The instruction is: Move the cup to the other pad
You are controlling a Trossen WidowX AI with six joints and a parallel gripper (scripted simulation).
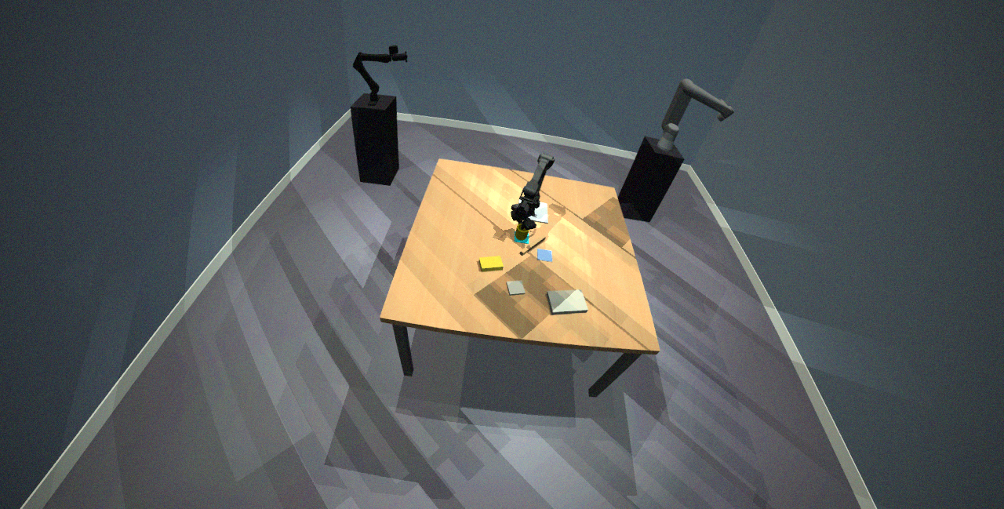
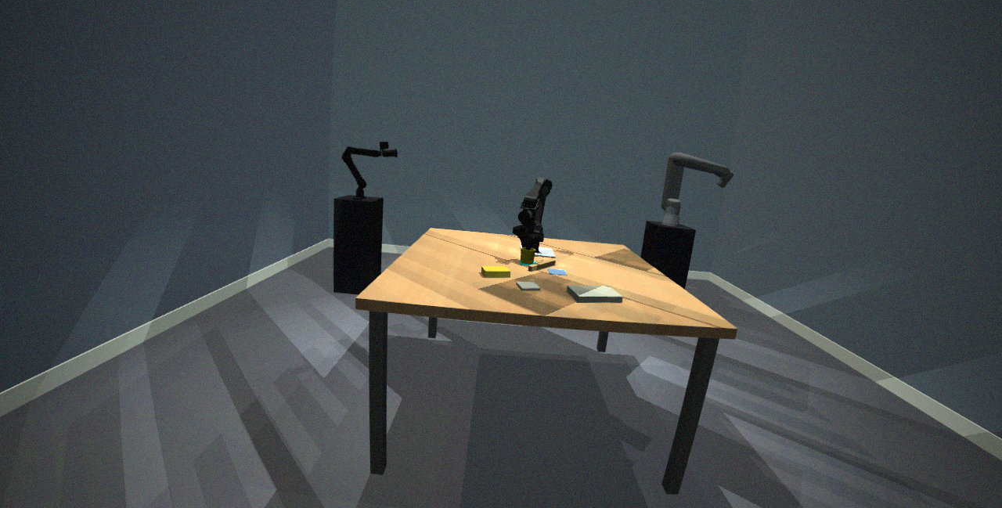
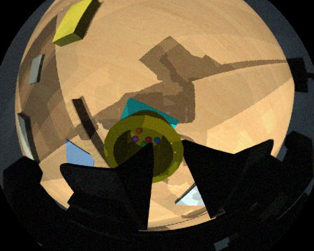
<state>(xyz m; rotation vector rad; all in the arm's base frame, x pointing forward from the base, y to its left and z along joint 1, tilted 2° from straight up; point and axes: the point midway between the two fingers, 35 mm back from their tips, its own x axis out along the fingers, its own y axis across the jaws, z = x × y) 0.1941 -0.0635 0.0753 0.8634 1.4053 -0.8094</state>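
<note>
My gripper tip is 2 cm short of the yellow cup, 2 cm above it and 1 cm to the right of it. The rest, counted from my gripper tip: grey-blue pad 14 cm to the left, 14 cm ahead, 6 cm below; then small grey tile 38 cm ahead, 5 cm below, 1 cm to the right; then cyan pad 6 cm below, 2 cm to the left, 2 cm ahead.
</note>
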